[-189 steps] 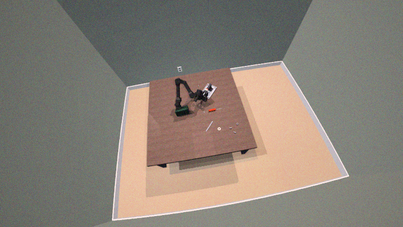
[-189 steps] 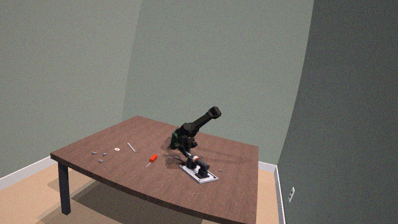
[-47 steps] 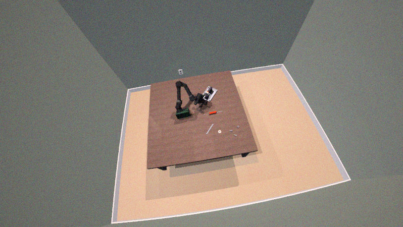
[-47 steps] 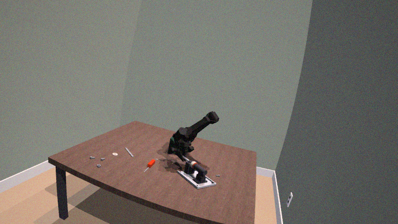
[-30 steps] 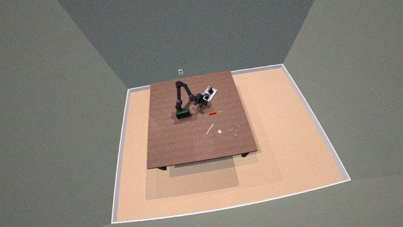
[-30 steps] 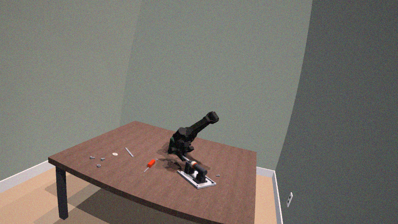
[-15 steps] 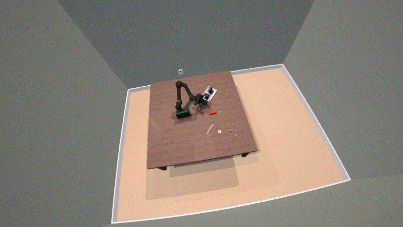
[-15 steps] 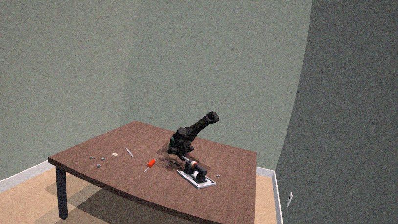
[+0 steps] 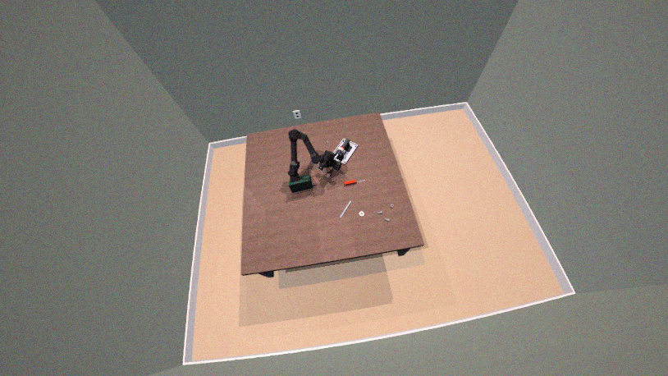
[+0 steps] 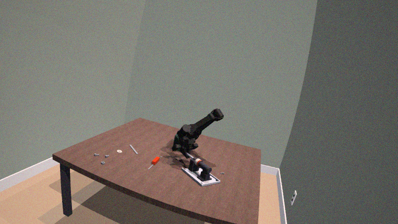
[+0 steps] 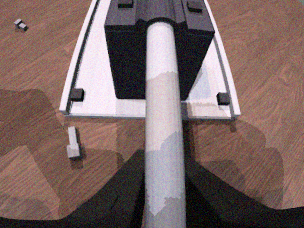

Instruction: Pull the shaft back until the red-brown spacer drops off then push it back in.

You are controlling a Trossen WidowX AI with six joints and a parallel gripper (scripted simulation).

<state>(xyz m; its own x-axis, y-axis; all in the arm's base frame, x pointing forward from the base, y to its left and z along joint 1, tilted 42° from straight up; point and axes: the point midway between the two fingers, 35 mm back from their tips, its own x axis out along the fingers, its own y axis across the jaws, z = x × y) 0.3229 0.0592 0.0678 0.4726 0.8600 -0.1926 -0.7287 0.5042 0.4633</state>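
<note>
My gripper tip is now 40 mm short of the shaft, 50 mm to the right of it and 20 mm below it. From my gripper tip the other things lie so: red-brown spacer: 90 mm ahead, 90 mm to the left, 20 mm above; then orange-handled screwdriver: 130 mm ahead, 200 mm to the right, 50 mm below.
</note>
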